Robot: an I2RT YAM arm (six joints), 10 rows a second.
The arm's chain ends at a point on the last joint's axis. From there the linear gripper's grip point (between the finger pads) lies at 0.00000 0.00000 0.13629 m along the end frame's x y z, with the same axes.
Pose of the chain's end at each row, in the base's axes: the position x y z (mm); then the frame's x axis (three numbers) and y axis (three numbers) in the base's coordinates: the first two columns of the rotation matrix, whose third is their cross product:
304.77 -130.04 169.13 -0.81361 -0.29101 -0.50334 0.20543 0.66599 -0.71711
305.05 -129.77 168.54 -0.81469 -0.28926 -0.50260 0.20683 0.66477 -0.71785
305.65 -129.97 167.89 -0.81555 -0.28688 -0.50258 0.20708 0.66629 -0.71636
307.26 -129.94 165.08 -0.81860 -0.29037 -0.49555 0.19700 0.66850 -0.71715
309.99 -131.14 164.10 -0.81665 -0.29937 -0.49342 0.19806 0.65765 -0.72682
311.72 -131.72 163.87 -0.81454 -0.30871 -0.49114 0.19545 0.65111 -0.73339
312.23 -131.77 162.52 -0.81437 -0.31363 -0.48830 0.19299 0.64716 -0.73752
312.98 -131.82 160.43 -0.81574 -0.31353 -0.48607 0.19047 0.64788 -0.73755
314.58 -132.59 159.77 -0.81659 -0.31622 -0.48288 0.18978 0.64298 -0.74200
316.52 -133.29 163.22 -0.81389 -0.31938 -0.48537 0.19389 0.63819 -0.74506
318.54 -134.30 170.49 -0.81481 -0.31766 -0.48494 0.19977 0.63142 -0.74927
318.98 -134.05 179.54 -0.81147 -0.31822 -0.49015 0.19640 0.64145 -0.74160
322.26 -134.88 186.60 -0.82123 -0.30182 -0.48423 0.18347 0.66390 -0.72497
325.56 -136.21 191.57 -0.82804 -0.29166 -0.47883 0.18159 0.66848 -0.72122
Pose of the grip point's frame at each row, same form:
378.90 -223.65 103.43 -0.81361 -0.29101 -0.50334 0.20543 0.66599 -0.71711
378.89 -223.64 102.88 -0.81469 -0.28926 -0.50260 0.20683 0.66477 -0.71785
379.30 -223.78 101.93 -0.81555 -0.28688 -0.50258 0.20708 0.66629 -0.71636
380.79 -223.26 98.29 -0.81860 -0.29037 -0.49555 0.19700 0.66850 -0.71715
383.87 -225.36 98.98 -0.81665 -0.29937 -0.49342 0.19806 0.65765 -0.72682
386.16 -226.22 99.81 -0.81454 -0.30871 -0.49114 0.19545 0.65111 -0.73339
386.82 -226.47 98.94 -0.81437 -0.31363 -0.48830 0.19299 0.64716 -0.73752
387.42 -226.44 96.54 -0.81574 -0.31353 -0.48607 0.19047 0.64788 -0.73755
388.87 -227.66 96.39 -0.81659 -0.31622 -0.48288 0.18978 0.64298 -0.74200
391.17 -228.76 100.87 -0.81389 -0.31938 -0.48537 0.19389 0.63819 -0.74506
392.71 -230.71 109.02 -0.81481 -0.31766 -0.48494 0.19977 0.63142 -0.74927
393.99 -229.19 117.12 -0.81147 -0.31822 -0.49015 0.19640 0.64145 -0.74160
395.90 -228.13 119.84 -0.82123 -0.30182 -0.48423 0.18347 0.66390 -0.72497
397.85 -229.45 123.35 -0.82804 -0.29166 -0.47883 0.18159 0.66848 -0.72122

